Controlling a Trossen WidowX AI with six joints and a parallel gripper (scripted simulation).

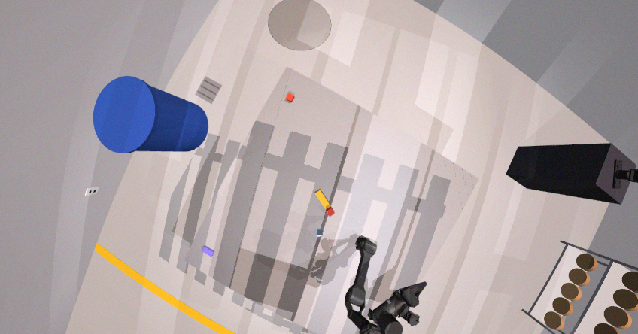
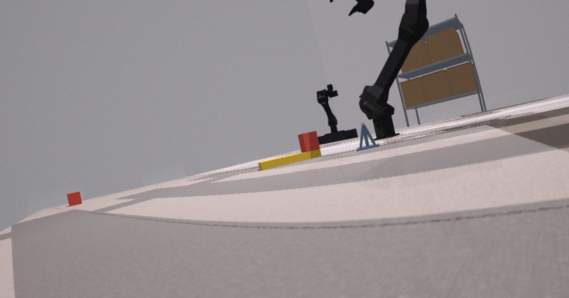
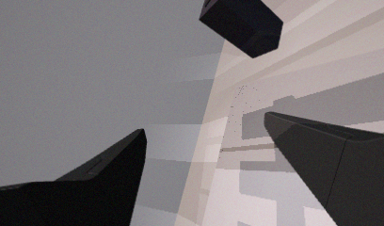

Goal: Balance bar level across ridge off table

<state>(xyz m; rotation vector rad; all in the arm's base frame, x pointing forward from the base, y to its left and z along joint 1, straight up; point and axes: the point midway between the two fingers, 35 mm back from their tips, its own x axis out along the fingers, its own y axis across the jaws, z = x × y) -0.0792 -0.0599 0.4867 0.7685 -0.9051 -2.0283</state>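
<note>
Right now my gripper tip is 460 mm above the yellow bar and 370 mm short of it. Round my gripper tip: small red cube: 840 mm ahead, 460 mm below, 410 mm to the right; then small purple block: 840 mm ahead, 590 mm to the left, 470 mm below.
</note>
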